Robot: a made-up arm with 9 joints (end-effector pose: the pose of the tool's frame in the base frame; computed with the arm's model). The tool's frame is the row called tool.
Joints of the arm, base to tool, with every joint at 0 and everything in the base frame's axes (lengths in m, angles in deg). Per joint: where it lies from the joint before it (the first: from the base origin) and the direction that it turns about. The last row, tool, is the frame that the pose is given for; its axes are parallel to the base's.
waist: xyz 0 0 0.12 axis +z
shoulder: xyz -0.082 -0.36 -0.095 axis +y
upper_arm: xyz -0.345 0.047 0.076 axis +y
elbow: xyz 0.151 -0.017 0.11 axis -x
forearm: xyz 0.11 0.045 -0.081 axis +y
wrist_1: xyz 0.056 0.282 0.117 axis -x
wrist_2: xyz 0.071 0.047 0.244 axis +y
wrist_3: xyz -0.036 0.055 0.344 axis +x
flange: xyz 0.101 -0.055 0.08 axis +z
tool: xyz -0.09 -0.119 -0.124
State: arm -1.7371 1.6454 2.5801 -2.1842 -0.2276 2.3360 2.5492 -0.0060 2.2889
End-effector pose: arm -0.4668 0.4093 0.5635 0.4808 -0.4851 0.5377
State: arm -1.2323 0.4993 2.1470 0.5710 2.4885 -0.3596 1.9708 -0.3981 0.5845
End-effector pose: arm -0.5418 0.3486 0.6134 0.4034 0.3067 0.3074
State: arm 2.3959 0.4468 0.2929 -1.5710 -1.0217 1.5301 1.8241 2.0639 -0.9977
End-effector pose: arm 0.0609 0.7968 0.3909 -0.2889 0.8299 -1.8472
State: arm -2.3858 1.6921 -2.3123 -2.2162 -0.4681 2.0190 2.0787 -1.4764 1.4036
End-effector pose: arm -0.8036 0.1321 0.7988 1.2253 0.2076 0.3800
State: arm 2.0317 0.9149 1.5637 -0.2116 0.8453 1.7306 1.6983 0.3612 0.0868
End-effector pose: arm 0.0783 -0.7734 0.0001 1.7500 0.3109 0.3619
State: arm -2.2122 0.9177 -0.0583 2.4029 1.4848 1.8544 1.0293 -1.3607 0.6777
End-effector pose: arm -1.1213 0.7838 0.2026 -0.4251 -0.0465 -1.2264
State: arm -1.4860 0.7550 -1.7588 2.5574 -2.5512 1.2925 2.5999 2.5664 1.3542
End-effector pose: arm -0.5200 -0.0380 0.4239 -1.1368 -0.9214 0.9896
